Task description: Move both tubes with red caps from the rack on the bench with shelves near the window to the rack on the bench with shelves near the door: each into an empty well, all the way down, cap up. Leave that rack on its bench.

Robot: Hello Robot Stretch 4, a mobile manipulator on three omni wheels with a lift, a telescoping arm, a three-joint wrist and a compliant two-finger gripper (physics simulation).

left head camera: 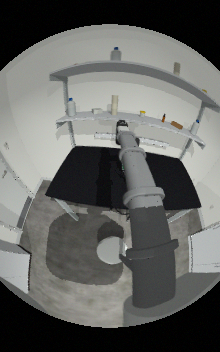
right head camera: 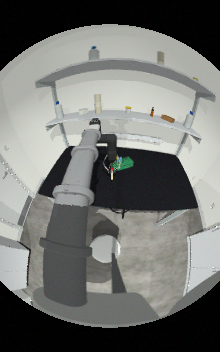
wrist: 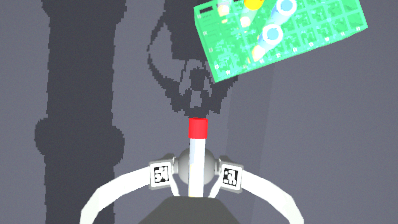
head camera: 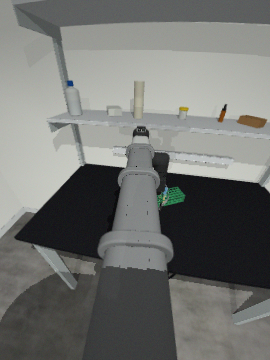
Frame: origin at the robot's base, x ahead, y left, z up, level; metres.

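Where they show: hand, its tool point: (right head camera: 111,172) (wrist: 196,163); robot's base, origin of its link: (left head camera: 111,249) (right head camera: 105,247).
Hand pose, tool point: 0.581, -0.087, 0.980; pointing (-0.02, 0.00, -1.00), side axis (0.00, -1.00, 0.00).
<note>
Things, the pixels of their centre, and the offset from my tool point, as dx, dy, dz. Level surfaces: height alone.
- tube with a red cap, middle of its body: (wrist: 196,171) (right head camera: 111,173) -0.008, +0.000, +0.002
- green rack, middle of its body: (wrist: 275,24) (head camera: 166,197) (right head camera: 121,163) +0.172, -0.098, -0.065
- tube with a yellow-orange cap, middle of its body: (wrist: 247,16) +0.167, -0.053, -0.030
- black bench, height of its surface: dz -0.093
- shelf, height of its surface: dz +0.364
- blue-capped bottle, middle of its body: (head camera: 73,98) (left head camera: 70,106) (right head camera: 58,109) +0.406, +0.489, +0.453
- tall beige cylinder, middle of its body: (head camera: 138,100) (left head camera: 114,104) (right head camera: 97,103) +0.368, +0.108, +0.453
- yellow-lidded jar, middle of its body: (head camera: 183,113) +0.390, -0.150, +0.394
- amber bottle, middle of its body: (head camera: 223,113) +0.367, -0.367, +0.410
- brown tray, middle of its body: (head camera: 251,121) +0.336, -0.526, +0.384
My gripper (wrist: 196,167) (right head camera: 111,171) points down over the black bench top, shut on a tube with a red cap (wrist: 198,128) (right head camera: 112,175). The tube looks roughly level, its cap end pointing towards the top of the wrist view, apart from the rack. A green rack (head camera: 175,197) (right head camera: 126,163) (wrist: 320,31) stands on the bench, at the upper right of the wrist view. It holds two blue-rimmed tubes, a tube with a yellow-orange cap (wrist: 254,3) and pale shapes. No second red cap shows. The arm hides the gripper in the head view and most of the rack in the left head view.
The telescoping arm (head camera: 137,205) reaches over the black bench (head camera: 65,210). Behind it, a shelf (head camera: 165,124) bears a blue-capped bottle (head camera: 73,101), a tall beige cylinder (head camera: 139,100), a yellow-lidded jar (head camera: 183,113), an amber bottle (head camera: 222,115) and a brown tray (head camera: 252,121). A higher shelf (right head camera: 125,66) hangs above.
</note>
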